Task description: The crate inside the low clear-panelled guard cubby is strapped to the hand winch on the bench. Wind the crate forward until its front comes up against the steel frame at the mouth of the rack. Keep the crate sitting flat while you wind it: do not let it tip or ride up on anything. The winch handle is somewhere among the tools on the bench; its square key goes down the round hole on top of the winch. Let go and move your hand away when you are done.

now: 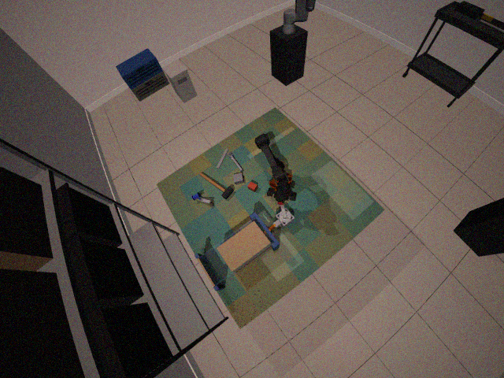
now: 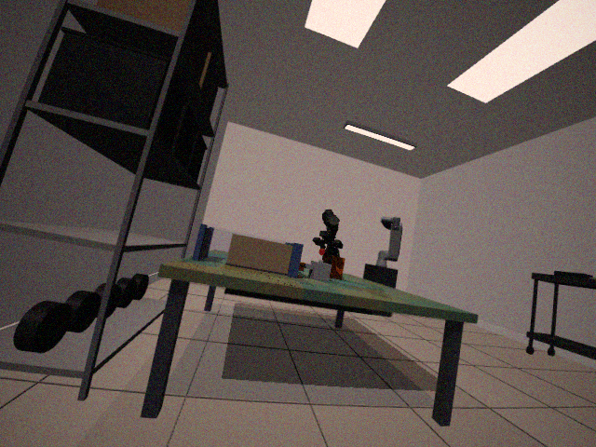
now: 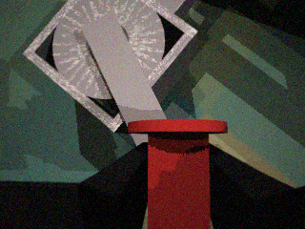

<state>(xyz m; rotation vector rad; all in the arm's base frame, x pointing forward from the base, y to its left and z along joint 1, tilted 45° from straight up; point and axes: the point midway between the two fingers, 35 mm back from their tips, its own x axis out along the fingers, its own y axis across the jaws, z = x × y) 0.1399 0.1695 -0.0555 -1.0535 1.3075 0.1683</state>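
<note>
Now: gripper tip 10 cm above the winch, 7 cm to the right of it and 1 cm short of it. Also, from my gripper tip: red knob 1 cm to the right, 1 cm behind; then red-knobbed crank handle 3 cm below, 2 cm to the left; then grey block 40 cm to the right, 12 cm below, 11 cm ahead.
</note>
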